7 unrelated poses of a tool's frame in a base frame.
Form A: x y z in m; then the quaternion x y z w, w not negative.
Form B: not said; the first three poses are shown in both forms.
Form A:
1: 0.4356 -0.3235 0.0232 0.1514 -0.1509 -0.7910 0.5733
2: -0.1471 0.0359 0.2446 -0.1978 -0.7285 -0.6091 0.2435
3: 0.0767 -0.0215 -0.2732 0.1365 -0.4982 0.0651 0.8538
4: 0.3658 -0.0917 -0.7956 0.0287 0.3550 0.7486 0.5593
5: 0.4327 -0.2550 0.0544 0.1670 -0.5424 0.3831 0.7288
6: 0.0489 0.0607 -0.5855 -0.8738 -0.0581 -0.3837 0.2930
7: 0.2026 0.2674 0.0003 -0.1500 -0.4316 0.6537 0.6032
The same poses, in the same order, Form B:
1: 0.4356 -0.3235 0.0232 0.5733 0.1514 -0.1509 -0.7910
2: -0.1471 0.0359 0.2446 0.2435 -0.1978 -0.7285 -0.6091
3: 0.0767 -0.0215 -0.2732 0.8538 0.1365 -0.4982 0.0651
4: 0.3658 -0.0917 -0.7956 0.5593 0.0287 0.3550 0.7486
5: 0.4327 -0.2550 0.0544 0.7288 0.1670 -0.5424 0.3831
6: 0.0489 0.0607 -0.5855 0.2930 -0.8738 -0.0581 -0.3837
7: 0.2026 0.2674 0.0003 0.6032 -0.1500 -0.4316 0.6537
